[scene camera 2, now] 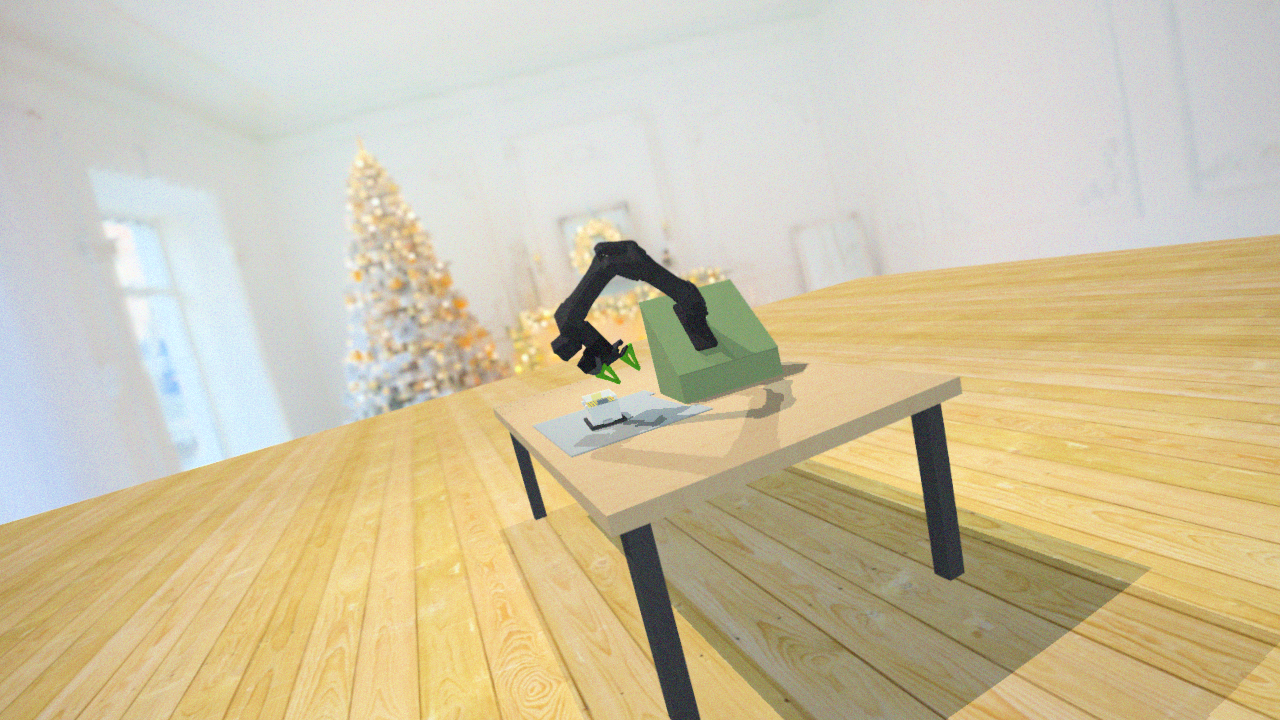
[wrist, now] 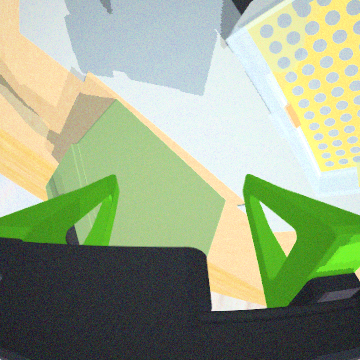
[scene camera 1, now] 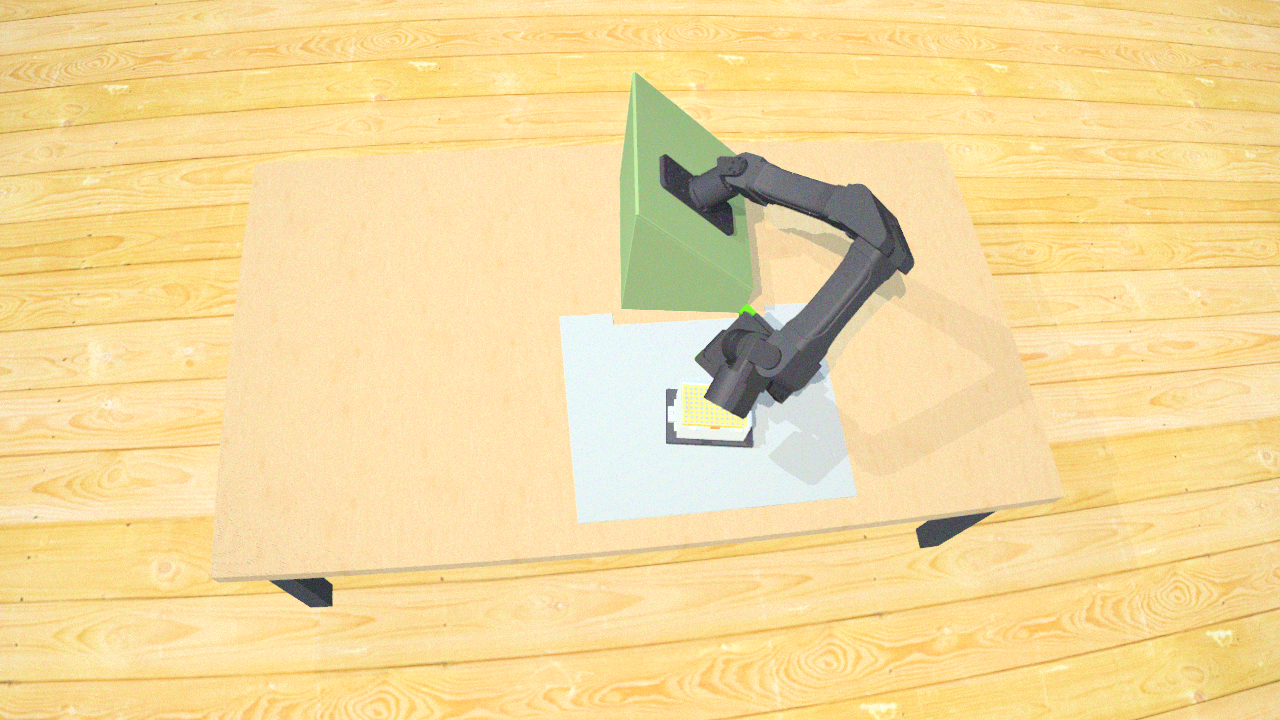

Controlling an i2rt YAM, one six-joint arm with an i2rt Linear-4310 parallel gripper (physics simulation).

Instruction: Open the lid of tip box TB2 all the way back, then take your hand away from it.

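Frame: origin at the arm's base, x ahead, y left, z up, level; metres.
Where they show: gripper, between the fingertips: (scene camera 2: 630,376) (wrist: 180,182); arm's base, origin of its link: (scene camera 2: 694,325) (scene camera 1: 695,197).
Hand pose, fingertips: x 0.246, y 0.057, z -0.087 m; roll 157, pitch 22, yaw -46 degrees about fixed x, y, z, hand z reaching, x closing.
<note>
Each offset is from my fingertips to the centre of the thing. "spot": to the spot under its first point. Level surfaces: height alone.
The tip box @(0.069 m down, 0.101 m ahead, 0.014 m right) (scene camera 1: 698,407) (scene camera 2: 601,408) (wrist: 327,75) is whitish, with a yellow perforated rack at its top. It sits in a dark holder @(spot: 0.100 m down, 0.132 m ahead, 0.086 m right) (scene camera 1: 670,432) on the pale mat @(0.108 m down) (scene camera 1: 626,483) (scene camera 2: 563,438) (wrist: 240,100). An orange tab @(spot: 0.030 m down, 0.067 m ahead, 0.001 m right) (wrist: 292,115) shows on its side in the wrist view. The lid looks clear and hard to make out; its angle cannot be told surely, and no label is readable. My gripper (scene camera 2: 627,375) (wrist: 180,182) is open and empty, above and to the side of the box, apart from it. In scene camera 1 the wrist hides part of the box and most of the fingers.
A large green wedge-shaped block (scene camera 1: 684,264) (scene camera 2: 729,376) (wrist: 155,175) carries the arm's base and stands beside the mat on the wooden table @(0.111 m down) (scene camera 1: 402,358) (scene camera 2: 805,402). The arm (scene camera 1: 832,295) (scene camera 2: 581,300) arches from it over the table toward the box.
</note>
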